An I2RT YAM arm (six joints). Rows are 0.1 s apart.
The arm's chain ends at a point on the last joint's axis. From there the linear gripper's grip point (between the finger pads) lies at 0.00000 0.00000 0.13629 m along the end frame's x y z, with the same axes.
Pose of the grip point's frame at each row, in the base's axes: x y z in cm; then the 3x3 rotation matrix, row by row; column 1 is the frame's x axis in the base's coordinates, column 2 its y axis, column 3 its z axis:
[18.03 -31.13 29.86], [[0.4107 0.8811 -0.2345], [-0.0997 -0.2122 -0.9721], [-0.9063 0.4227 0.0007]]
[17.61 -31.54 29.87], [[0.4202 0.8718 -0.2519], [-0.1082 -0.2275 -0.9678], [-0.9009 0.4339 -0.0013]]
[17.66 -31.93 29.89], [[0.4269 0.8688 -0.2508], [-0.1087 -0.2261 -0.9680], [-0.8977 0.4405 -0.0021]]
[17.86 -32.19 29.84], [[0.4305 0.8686 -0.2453], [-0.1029 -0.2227 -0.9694], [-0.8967 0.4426 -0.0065]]
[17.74 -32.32 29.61], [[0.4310 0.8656 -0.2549], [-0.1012 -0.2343 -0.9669], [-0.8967 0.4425 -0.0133]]
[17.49 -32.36 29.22], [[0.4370 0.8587 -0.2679], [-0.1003 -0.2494 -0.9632], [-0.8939 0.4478 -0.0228]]
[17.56 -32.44 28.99], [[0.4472 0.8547 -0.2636], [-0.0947 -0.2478 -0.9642], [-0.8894 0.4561 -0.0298]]
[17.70 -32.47 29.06], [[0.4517 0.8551 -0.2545], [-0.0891 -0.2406 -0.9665], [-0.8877 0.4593 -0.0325]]
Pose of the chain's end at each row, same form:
[21.23 -17.88 29.85], [[0.4107 0.8811 -0.2345], [-0.0997 -0.2122 -0.9721], [-0.9063 0.4227 0.0007]]
[21.04 -18.35 29.89], [[0.4202 0.8718 -0.2519], [-0.1082 -0.2275 -0.9678], [-0.9009 0.4339 -0.0013]]
[21.08 -18.74 29.92], [[0.4269 0.8688 -0.2508], [-0.1087 -0.2261 -0.9680], [-0.8977 0.4405 -0.0021]]
[21.20 -18.98 29.93], [[0.4305 0.8686 -0.2453], [-0.1029 -0.2227 -0.9694], [-0.8967 0.4426 -0.0065]]
[21.21 -19.14 29.79], [[0.4310 0.8656 -0.2549], [-0.1012 -0.2343 -0.9669], [-0.8967 0.4425 -0.0133]]
[21.14 -19.23 29.53], [[0.4370 0.8587 -0.2679], [-0.1003 -0.2494 -0.9632], [-0.8939 0.4478 -0.0228]]
[21.15 -19.30 29.40], [[0.4472 0.8547 -0.2636], [-0.0947 -0.2478 -0.9642], [-0.8894 0.4561 -0.0298]]
[21.17 -19.30 29.50], [[0.4517 0.8551 -0.2545], [-0.0891 -0.2406 -0.9665], [-0.8877 0.4593 -0.0325]]

